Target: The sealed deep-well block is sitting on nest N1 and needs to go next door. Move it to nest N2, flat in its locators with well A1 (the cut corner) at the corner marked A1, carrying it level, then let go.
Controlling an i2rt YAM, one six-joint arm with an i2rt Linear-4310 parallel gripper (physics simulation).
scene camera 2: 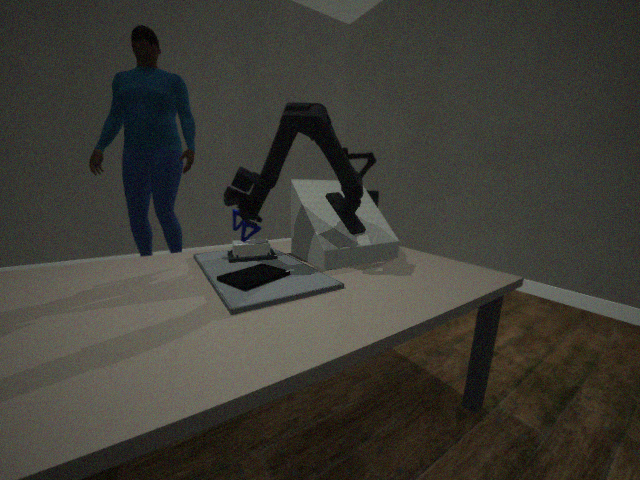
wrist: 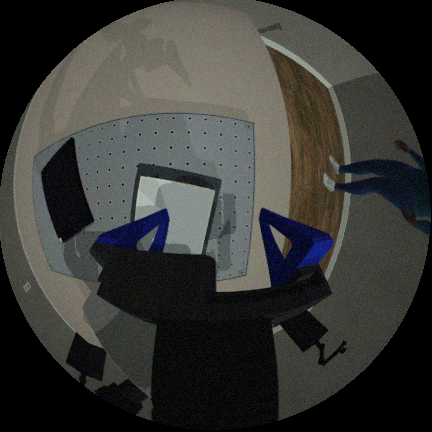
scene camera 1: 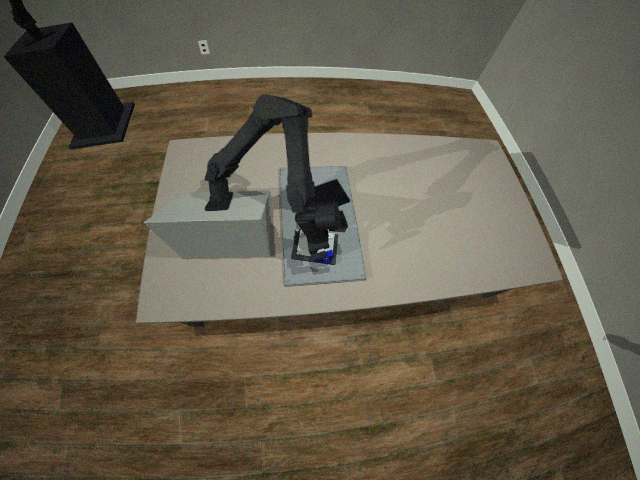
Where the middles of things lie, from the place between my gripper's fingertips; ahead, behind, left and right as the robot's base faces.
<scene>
Now: hand 30 mm past the white block (wrist: 188, 206), 50 mm to the right of it and 40 mm above it. From my hand the other things lie so: black nest (scene camera 2: 245, 279) 50 mm ahead, 270 mm to the left, 60 mm below; grey perforated plate (scene camera 1: 349, 265) 170 mm to the left, 80 mm below.
</scene>
